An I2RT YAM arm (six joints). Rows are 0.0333 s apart.
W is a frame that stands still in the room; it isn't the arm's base.
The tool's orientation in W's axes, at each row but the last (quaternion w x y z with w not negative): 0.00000 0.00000 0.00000 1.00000; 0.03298 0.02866 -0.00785 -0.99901; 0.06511 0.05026 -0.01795 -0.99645; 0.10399 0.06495 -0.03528 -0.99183; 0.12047 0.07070 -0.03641 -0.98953; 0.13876 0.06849 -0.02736 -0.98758
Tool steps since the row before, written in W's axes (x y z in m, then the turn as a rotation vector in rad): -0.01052 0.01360 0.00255 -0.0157 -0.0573 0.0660; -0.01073 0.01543 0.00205 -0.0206 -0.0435 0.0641; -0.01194 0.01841 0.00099 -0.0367 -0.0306 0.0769; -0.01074 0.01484 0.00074 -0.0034 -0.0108 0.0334; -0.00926 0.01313 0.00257 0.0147 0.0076 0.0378; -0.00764 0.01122 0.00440 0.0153 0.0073 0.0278
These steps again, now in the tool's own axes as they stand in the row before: 0.01052 -0.01360 0.00255 0.0157 0.0573 0.0660; 0.00955 -0.01606 0.00288 0.0198 0.0432 0.0646; 0.00926 -0.01973 0.00275 0.0327 0.0289 0.0793; 0.00720 -0.01659 0.00303 0.0015 0.0126 0.0329; 0.00536 -0.01465 0.00464 -0.0209 -0.0006 0.0356; 0.00360 -0.01252 0.00584 -0.0201 -0.0008 0.0256
